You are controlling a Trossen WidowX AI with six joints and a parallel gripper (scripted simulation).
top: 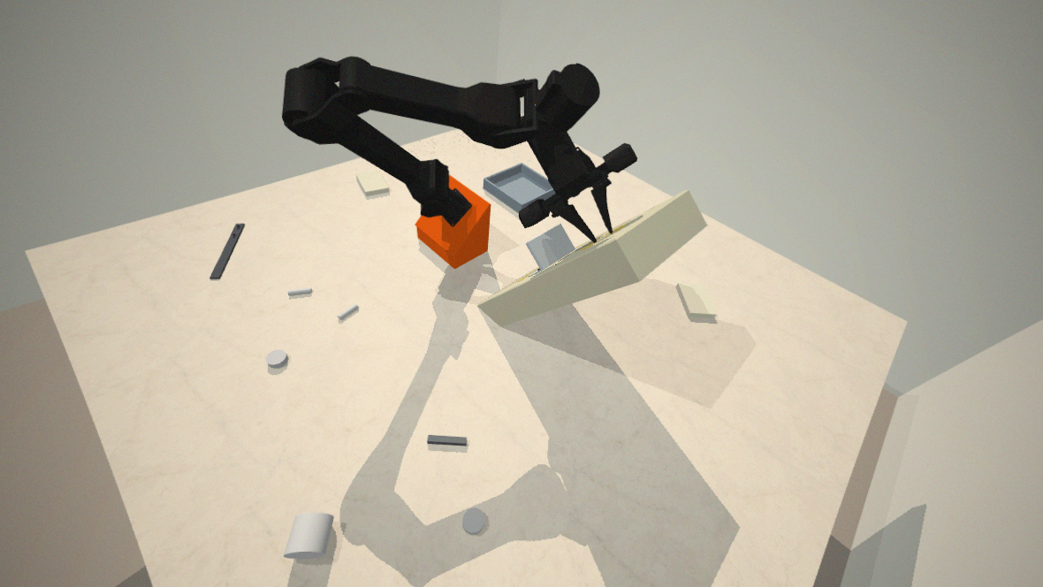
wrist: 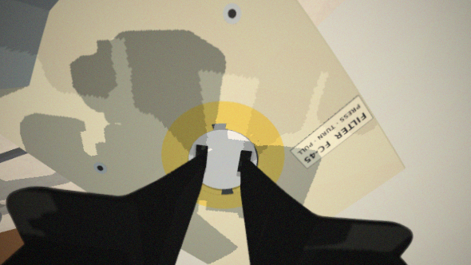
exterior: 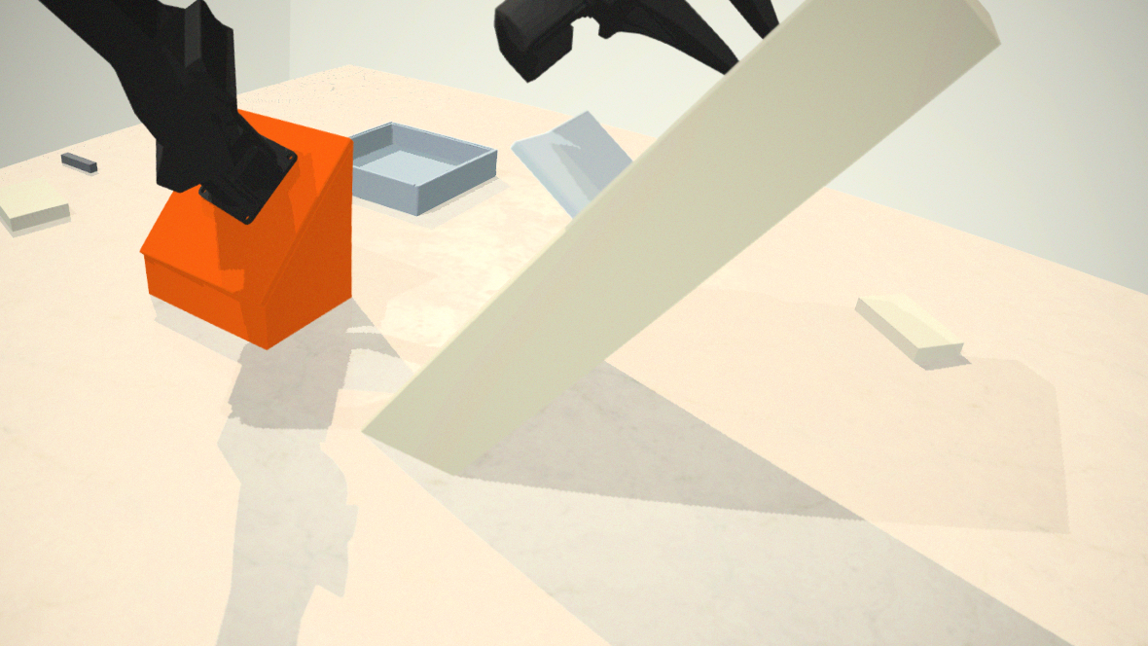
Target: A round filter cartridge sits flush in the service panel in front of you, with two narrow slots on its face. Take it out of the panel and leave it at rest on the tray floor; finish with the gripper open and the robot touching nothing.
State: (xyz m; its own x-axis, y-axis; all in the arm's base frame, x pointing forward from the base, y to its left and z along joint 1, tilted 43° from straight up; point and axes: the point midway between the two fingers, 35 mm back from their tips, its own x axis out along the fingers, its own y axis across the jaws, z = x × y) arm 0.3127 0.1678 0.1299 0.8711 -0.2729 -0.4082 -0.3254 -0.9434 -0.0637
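Now: gripper tip 1 cm short of the filter cartridge and 1 cm above it. From my gripper tip the other things lie so: grey tray 45 cm behind, 24 cm to the left, 25 cm below; cream service panel 3 cm behind, 8 cm below.
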